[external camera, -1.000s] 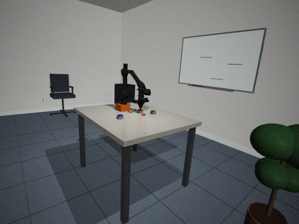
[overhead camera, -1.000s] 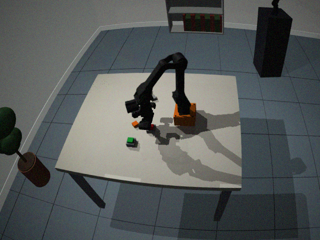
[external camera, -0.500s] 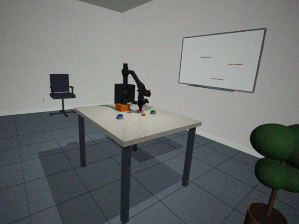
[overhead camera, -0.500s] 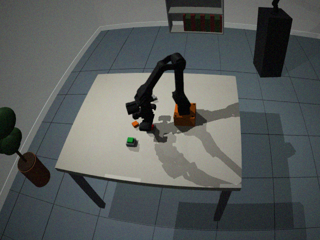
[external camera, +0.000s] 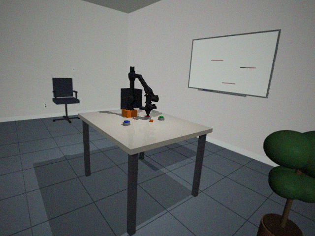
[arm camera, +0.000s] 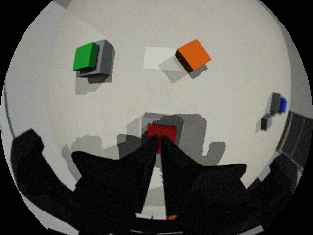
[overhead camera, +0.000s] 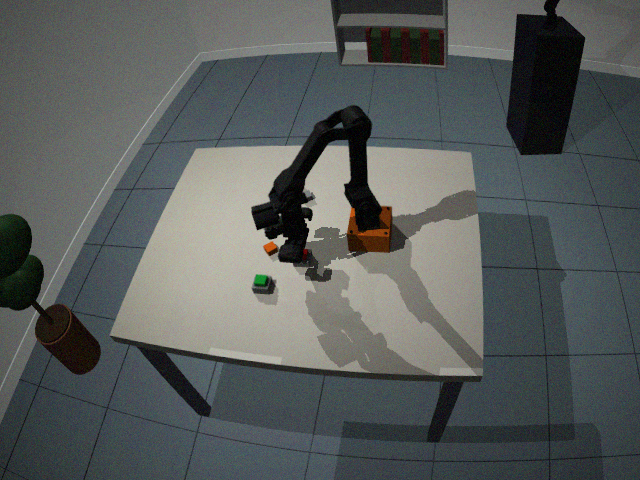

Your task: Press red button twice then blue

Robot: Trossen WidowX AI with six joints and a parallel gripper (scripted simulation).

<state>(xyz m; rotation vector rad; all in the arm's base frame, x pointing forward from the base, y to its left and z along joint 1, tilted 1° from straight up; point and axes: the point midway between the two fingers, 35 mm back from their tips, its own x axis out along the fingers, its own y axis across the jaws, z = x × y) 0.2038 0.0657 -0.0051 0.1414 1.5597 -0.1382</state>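
Right now my gripper tip is 1 cm above the red button. The rest, counted from my gripper tip: small orange block: 9 cm ahead, 5 cm to the right, 2 cm below; blue button: 3 cm ahead, 32 cm to the right; green button: 11 cm ahead, 9 cm to the left.
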